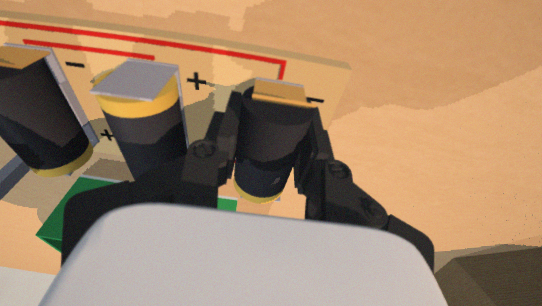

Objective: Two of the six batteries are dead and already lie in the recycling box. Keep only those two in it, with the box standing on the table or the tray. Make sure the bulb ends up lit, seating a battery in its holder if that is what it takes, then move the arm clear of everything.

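Frame: origin at the arm's base, x back, y right, z up, level; millimetres.
Seen in the pictures: gripper, fingertip midpoint: (270,119).
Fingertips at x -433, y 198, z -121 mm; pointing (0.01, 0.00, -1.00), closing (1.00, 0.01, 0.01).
Pixels of each thing's top centre, then the offset from my fingertips to it. "spot": a spot on its surface instead.
- black battery at its top centre: (266,172) dy -7, dx +0, dz +36 mm
- second battery at its top centre: (137,156) dy -9, dx -64, dz +36 mm
- third battery at its top centre: (9,139) dy -11, dx -129, dz +36 mm
- pale board at a spot on its surface: (320,75) spot: dy +32, dx +20, dz +0 mm
My gripper (270,119) is shut on a black battery (275,125) with a yellow band at its near end. The battery's far end is at the copper-coloured contact plate of the right-hand holder, by a minus mark; whether it is fully seated I cannot tell. To its left, a second battery (145,125), with its yellow end at the far side, is in a holder under a grey contact plate. A third battery (45,115), its yellow end toward me, is in the holder at the left edge. The bulb and the recycling box cannot be made out for certain.
The holders stand on a pale board (320,75) with red wiring lines and plus and minus marks. A green object (82,200) lies partly behind the gripper at the lower left. A dark brown block-like object (495,275) is at the lower right.
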